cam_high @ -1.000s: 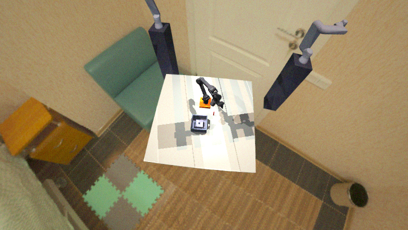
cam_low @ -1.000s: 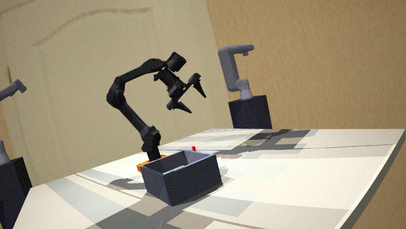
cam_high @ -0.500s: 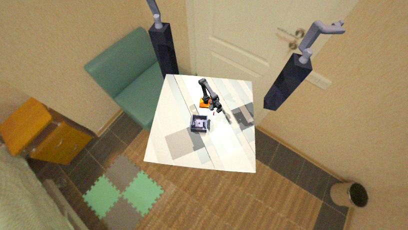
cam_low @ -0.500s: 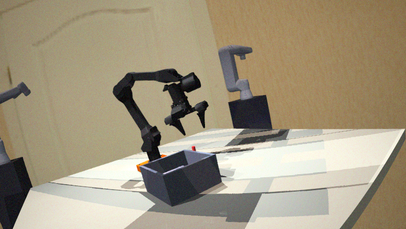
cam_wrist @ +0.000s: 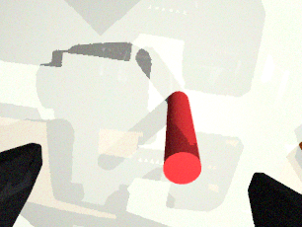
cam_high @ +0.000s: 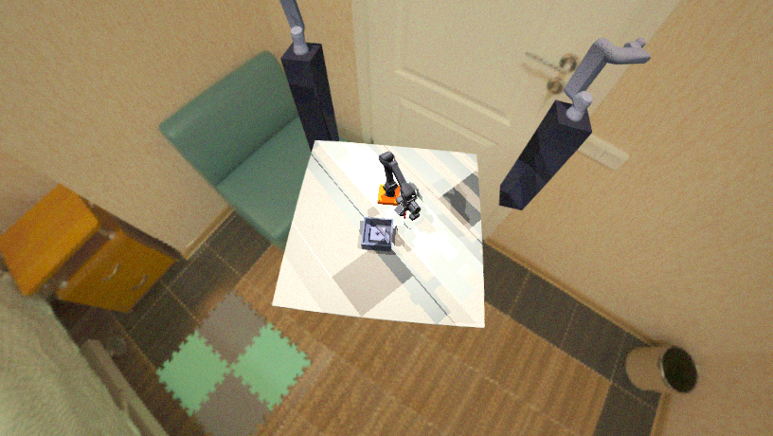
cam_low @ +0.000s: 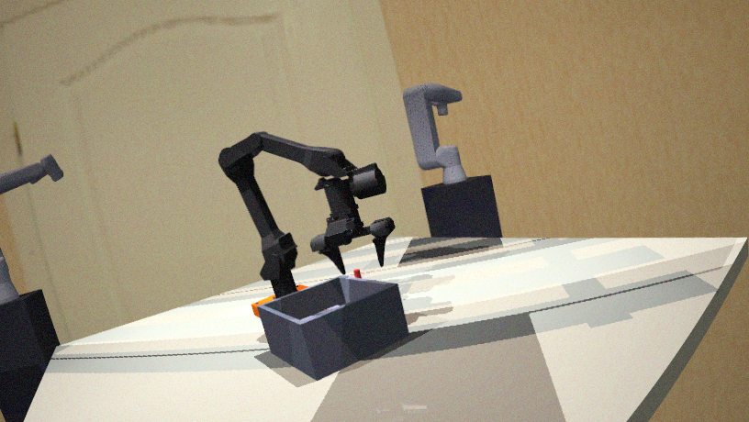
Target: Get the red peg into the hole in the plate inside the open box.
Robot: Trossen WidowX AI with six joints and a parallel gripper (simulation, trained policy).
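My gripper tip is now 3 cm above the red peg and 1 cm to the left of it. From my gripper tip the other things lie so: box (18 cm ahead, 16 cm to the right, 5 cm below); then plate (18 cm ahead, 16 cm to the right, 3 cm below).
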